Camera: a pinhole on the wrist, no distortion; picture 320 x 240 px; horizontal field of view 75.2 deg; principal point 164.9 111.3 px. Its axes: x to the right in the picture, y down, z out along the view. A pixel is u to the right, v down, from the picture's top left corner.
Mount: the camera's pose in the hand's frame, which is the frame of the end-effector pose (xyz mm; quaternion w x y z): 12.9 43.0 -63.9 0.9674 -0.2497 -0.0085 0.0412
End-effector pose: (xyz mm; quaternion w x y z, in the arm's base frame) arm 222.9 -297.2 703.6 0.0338 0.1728 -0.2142 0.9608
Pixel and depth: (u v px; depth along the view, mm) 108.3 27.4 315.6
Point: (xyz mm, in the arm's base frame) 369.5 -482.3 879.7
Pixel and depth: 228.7 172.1 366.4
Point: 146.0 -677.0 783.8
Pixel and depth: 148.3 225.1 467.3
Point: 282.5 -832.9 675.0
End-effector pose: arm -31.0 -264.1 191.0 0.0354 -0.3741 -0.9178 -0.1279
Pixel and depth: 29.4 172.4 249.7
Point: 239.2 -197.1 93.6
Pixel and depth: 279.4 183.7 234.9
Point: 47.0 12.5 163.1
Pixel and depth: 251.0 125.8 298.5
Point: 36.1 16.6 75.6
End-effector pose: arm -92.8 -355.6 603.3 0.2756 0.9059 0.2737 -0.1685
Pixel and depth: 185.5 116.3 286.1
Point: 14.3 -584.0 521.9
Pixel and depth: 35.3 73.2 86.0
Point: -90.5 -430.4 634.5
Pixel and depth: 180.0 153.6 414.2
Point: 72.0 -722.1 519.6
